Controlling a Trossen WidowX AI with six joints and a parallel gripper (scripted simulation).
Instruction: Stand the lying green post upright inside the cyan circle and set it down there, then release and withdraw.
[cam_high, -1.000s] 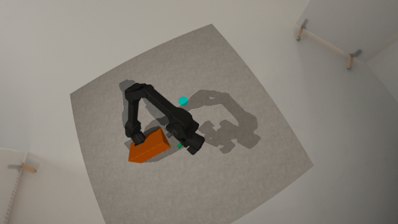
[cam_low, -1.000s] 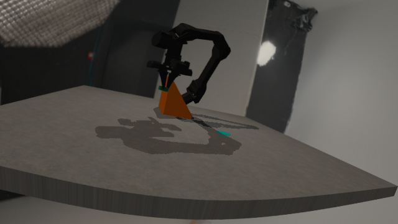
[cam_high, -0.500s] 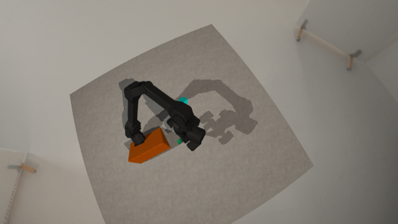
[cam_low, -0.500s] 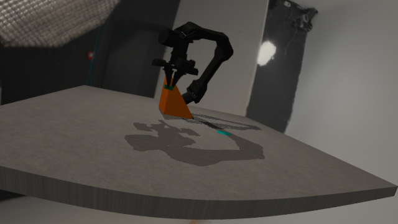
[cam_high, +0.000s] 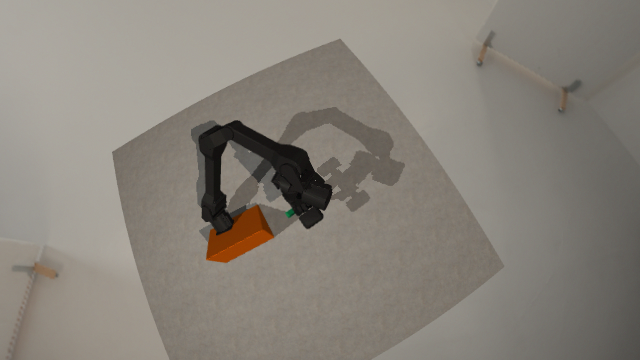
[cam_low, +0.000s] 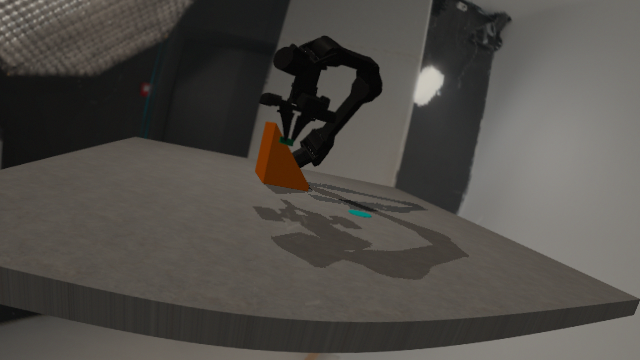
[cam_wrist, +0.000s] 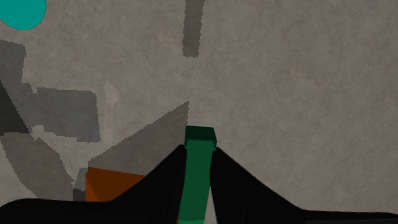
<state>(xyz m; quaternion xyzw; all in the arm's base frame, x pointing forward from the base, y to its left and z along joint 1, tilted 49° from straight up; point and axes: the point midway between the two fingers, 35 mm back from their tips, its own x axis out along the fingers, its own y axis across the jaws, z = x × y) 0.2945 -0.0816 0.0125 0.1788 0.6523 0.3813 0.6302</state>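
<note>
Now: gripper tip 40 mm short of the cyan circle, 210 mm to the right of it and 130 mm above it. Also, from my gripper tip: green post 20 mm behind.
</note>
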